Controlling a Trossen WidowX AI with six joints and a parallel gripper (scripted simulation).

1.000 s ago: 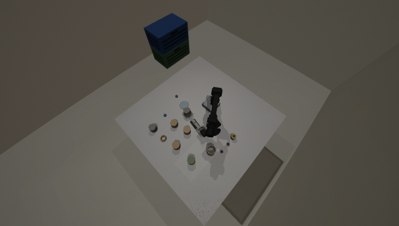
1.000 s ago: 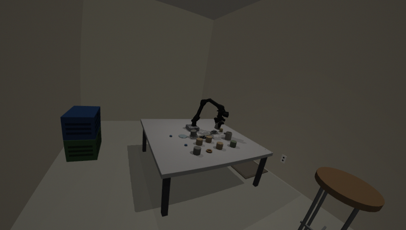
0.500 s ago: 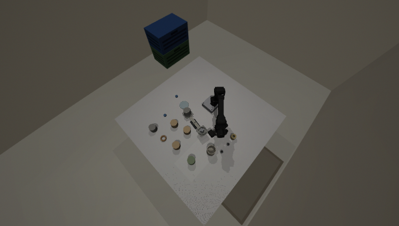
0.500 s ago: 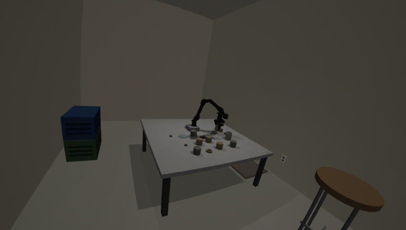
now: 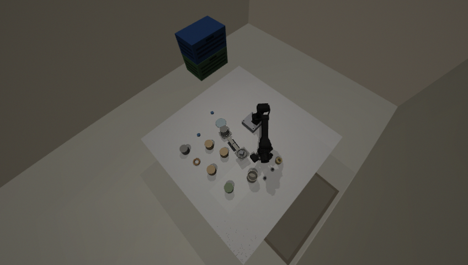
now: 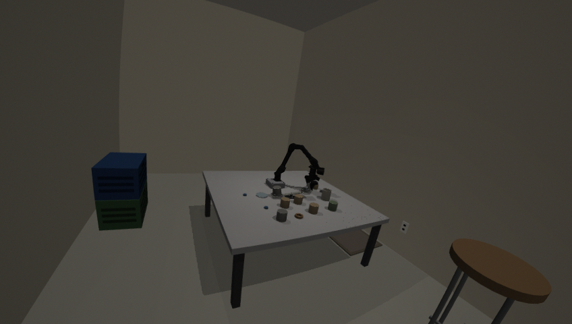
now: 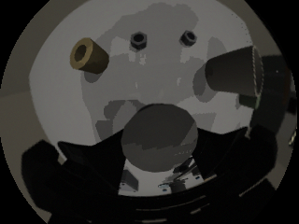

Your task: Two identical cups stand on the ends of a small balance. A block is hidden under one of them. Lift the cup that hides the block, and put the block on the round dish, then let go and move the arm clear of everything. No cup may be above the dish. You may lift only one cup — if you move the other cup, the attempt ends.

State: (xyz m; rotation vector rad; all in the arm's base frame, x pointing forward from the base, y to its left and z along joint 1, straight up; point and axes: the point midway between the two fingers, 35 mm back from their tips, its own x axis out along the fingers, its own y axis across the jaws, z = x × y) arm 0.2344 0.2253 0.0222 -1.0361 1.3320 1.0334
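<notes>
My gripper tip is 24 cm to the left of the balance, 7 cm short of it and 2 cm above it.
</notes>
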